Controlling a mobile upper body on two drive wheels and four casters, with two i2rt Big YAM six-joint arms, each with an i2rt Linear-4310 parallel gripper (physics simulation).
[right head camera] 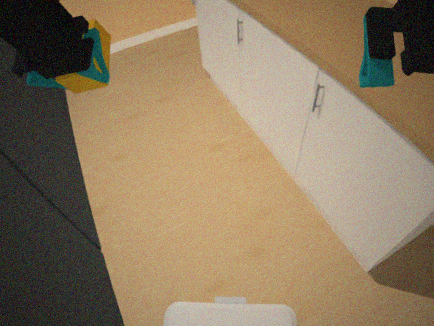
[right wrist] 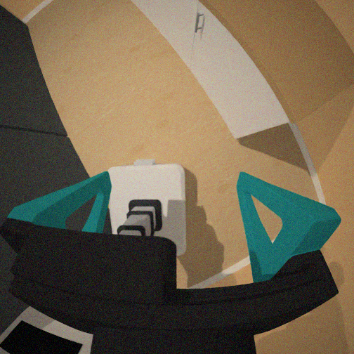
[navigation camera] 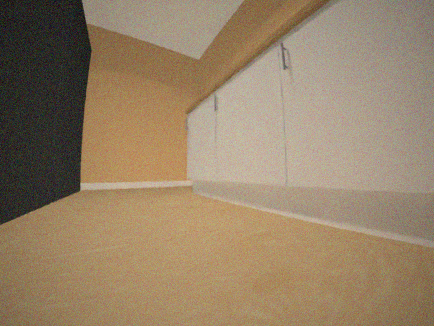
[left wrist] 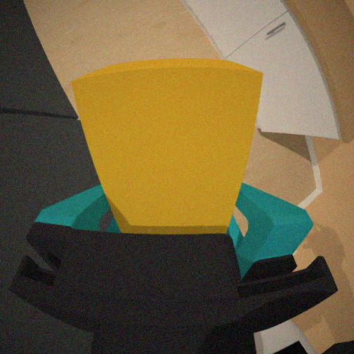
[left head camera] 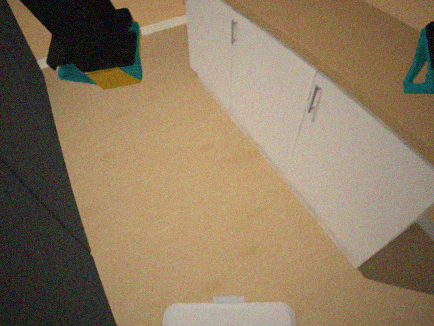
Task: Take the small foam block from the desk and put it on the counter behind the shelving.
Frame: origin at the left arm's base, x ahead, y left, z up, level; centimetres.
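Seen in the pictures: left gripper, fingertip midpoint: (right head camera: 91, 82) (left head camera: 121, 79); right gripper, fingertip midpoint: (right head camera: 403, 84).
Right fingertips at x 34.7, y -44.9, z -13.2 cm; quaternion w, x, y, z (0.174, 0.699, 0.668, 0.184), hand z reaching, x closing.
Note:
A point is followed by its place in that frame.
The small foam block, a yellow block (left head camera: 115, 80) @[x 42.4, y -4.0, z -17.9 cm] (right head camera: 80, 85) @[x 42.4, y -3.5, z -18.1 cm] (left wrist: 172, 145), is held in the air. My left gripper (left head camera: 107, 75) @[x 44.2, y -4.2, z -19.1 cm] (left wrist: 173, 177) is shut on it, with teal fingers on both sides. My right gripper (right wrist: 173, 178) is open and empty; a teal finger of it shows at the right of both head views. The counter (left head camera: 325, 45) @[x 107.5, y -59.3, z -50.0 cm] (right head camera: 340, 50) @[x 101.6, y -62.6, z -50.0 cm] (right wrist: 300, 65) has a wood top over white cabinet doors (navigation camera: 350, 100) @[x 77.5, y -68.8, z -96.1 cm]. It runs along the right of the head views. The left gripper is away from it, across the floor. The desk does not show.
A tall dark grey panel (left head camera: 40, 165) @[x 83.7, y 62.5, z -92.8 cm] (right head camera: 45, 165) @[x 78.6, y 59.7, z -86.1 cm] (left wrist: 30, 165) (navigation camera: 40, 100) @[x 117.8, y 81.7, z -74.9 cm] stands close on the left. A floor strip (left head camera: 190, 175) (navigation camera: 200, 260) runs between it and the cabinets. My white base (left head camera: 230, 315) @[x 27.0, y -22.9, z -115.0 cm] (right wrist: 145, 185) shows at the bottom of the head views. A wall (navigation camera: 135, 115) @[x 267.4, y 92.0, z -30.7 cm] closes the far end.

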